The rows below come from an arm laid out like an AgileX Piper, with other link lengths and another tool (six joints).
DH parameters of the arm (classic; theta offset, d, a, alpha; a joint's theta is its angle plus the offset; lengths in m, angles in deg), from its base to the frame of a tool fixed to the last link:
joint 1: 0 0.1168 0 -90
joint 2: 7.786 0 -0.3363 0
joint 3: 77.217 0 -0.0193 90
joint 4: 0 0.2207 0 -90
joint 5: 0 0 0 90
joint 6: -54 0.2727 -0.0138 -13.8
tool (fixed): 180 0.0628 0 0
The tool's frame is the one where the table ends.
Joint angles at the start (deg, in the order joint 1, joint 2, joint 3, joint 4, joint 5, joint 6):
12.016, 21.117, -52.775, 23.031, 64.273, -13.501
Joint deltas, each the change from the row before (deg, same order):
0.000, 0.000, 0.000, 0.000, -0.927, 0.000
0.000, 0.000, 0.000, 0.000, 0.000, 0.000
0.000, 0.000, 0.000, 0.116, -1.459, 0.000
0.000, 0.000, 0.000, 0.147, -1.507, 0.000
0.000, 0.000, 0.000, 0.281, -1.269, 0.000
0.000, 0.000, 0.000, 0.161, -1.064, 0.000
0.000, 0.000, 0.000, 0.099, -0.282, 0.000
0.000, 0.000, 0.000, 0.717, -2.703, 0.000
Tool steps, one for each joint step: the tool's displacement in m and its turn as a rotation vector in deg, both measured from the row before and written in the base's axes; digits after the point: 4 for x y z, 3 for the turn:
0.0028, -0.0003, 0.0046, 0.389, -0.789, -0.291
0.0000, 0.0000, 0.0000, 0.000, 0.000, 0.000
0.0040, -0.0001, 0.0075, 0.705, -1.222, -0.390
0.0039, -0.0001, 0.0079, 0.751, -1.256, -0.389
0.0028, 0.0005, 0.0070, 0.758, -1.029, -0.237
0.0024, 0.0000, 0.0058, 0.579, -0.873, -0.246
0.0005, 0.0002, 0.0016, 0.198, -0.222, -0.032
0.0051, 0.0008, 0.0154, 1.723, -2.154, -0.461

